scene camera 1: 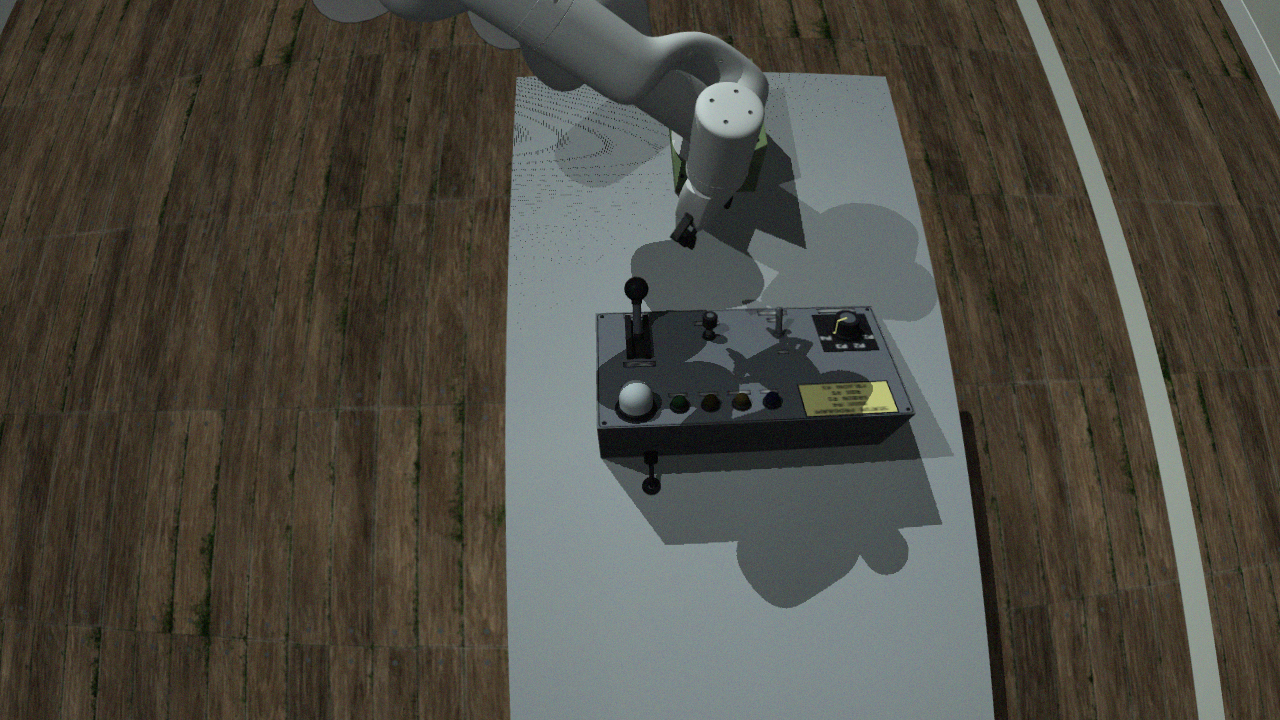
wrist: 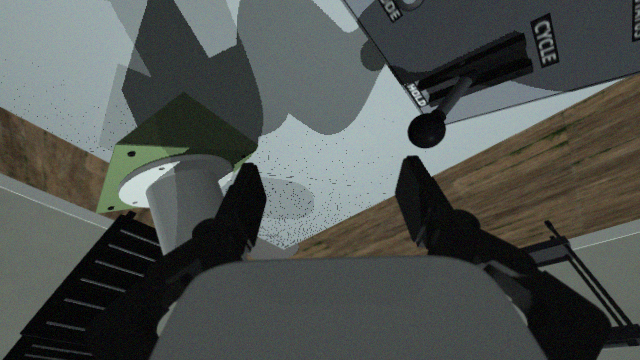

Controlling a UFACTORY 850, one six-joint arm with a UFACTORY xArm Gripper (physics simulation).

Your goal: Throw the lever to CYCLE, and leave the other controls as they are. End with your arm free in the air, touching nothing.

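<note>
The lever has a black ball on a grey shaft and rises from a dark slot. In the wrist view it leans toward the HOLD label, at the end of the slot opposite the CYCLE label. The slot is in the grey control box. My gripper is open and empty, above the table behind the box. In the wrist view the ball is just beyond the right fingertip, with a gap visible between them.
The box also bears a small black-knobbed control, a metal toggle, a dial, a white dome and several coloured buttons. A black knob sticks out at its front. The arm's green base stands on the table.
</note>
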